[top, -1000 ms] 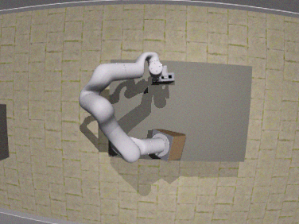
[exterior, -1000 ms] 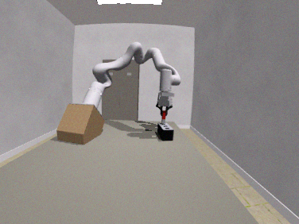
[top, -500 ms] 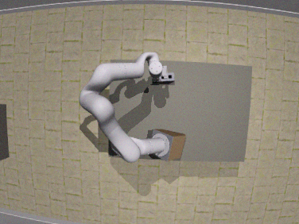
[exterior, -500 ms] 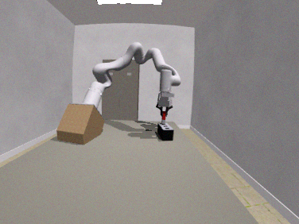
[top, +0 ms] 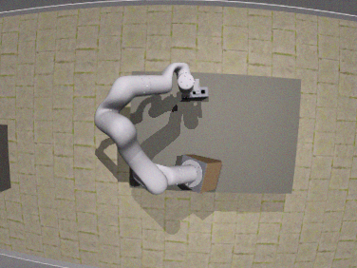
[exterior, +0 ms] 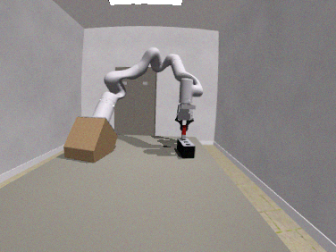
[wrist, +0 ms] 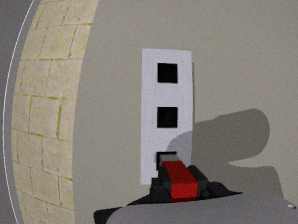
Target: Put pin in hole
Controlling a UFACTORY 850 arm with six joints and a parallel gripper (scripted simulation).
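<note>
My hand is 1 cm above the pin. The rest, counted from my hand: block 1 cm ahead, 6 cm to the right, 11 cm below.
</note>
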